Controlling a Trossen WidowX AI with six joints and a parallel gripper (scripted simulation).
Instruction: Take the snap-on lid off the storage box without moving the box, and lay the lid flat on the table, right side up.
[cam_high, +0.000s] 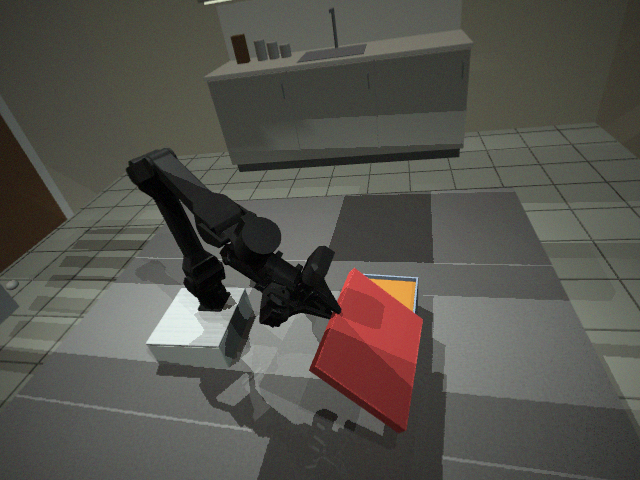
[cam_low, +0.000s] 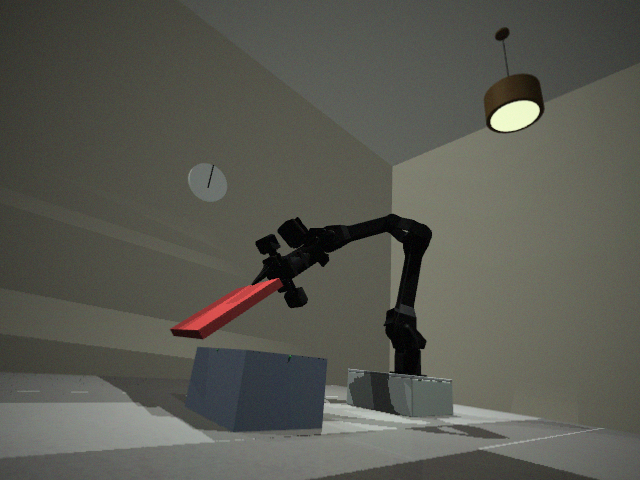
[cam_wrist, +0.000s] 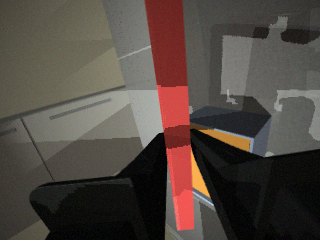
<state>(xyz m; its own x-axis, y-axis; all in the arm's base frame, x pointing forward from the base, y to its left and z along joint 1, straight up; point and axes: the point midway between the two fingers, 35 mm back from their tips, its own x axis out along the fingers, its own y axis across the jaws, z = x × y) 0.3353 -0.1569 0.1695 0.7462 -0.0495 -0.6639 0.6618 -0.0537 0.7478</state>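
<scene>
My gripper tip is 60 mm short of the red lid, 10 mm to the left of it and 50 mm above it. Also, from my gripper tip: storage box 60 mm ahead, 160 mm to the left, 180 mm below.
</scene>
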